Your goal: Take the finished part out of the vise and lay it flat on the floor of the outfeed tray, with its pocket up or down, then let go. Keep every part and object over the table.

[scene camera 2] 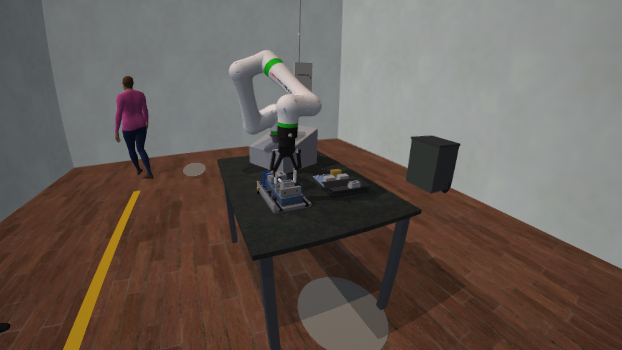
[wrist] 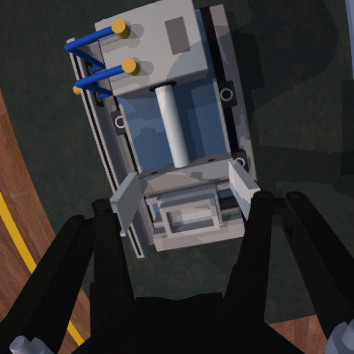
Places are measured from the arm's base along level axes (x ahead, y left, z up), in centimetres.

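Pixels of known places: gripper, between the fingertips: (scene camera 2: 285, 182) (wrist: 183, 178).
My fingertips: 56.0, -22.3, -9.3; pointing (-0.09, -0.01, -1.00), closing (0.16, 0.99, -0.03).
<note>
Behind a point stands the place of what it marks, as x, y, z.
The finished part (wrist: 192, 216) {60.0, -22.5, -8.9} is a light grey block with a rectangular pocket facing up. It sits between the jaws of the vise (wrist: 155, 55) {44.4, -21.4, -9.4} (scene camera 2: 290, 198) {65.7, -23.9, -13.6}; it is too small to make out clearly in the scene view. My gripper (wrist: 183, 178) {56.0, -22.3, -9.3} (scene camera 2: 285, 177) {56.0, -22.3, -9.3} is open and empty. Its pads appear on the left and right of the vise's jaw area in the wrist view, with the part between and slightly below them in the picture. The outfeed tray (scene camera 2: 348, 192) {65.8, 9.8, -17.2} is dark and stands right of the vise in the scene view, with a light grey part (scene camera 2: 354, 184) {62.6, 16.1, -15.0} in it.
A blue plate (scene camera 2: 320, 179) {41.2, 7.2, -18.2} (wrist: 350, 25) {43.9, 4.7, -18.5} with pale parts stands behind the tray, near an orange block (scene camera 2: 336, 172) {41.6, 18.4, -15.3}. Blue handles with yellow knobs (wrist: 129, 66) {45.0, -23.6, -8.0} stick up at the vise's left. The robot's grey pedestal (scene camera 2: 307, 150) {14.5, 12.5, -7.3} stands at the table's back.
</note>
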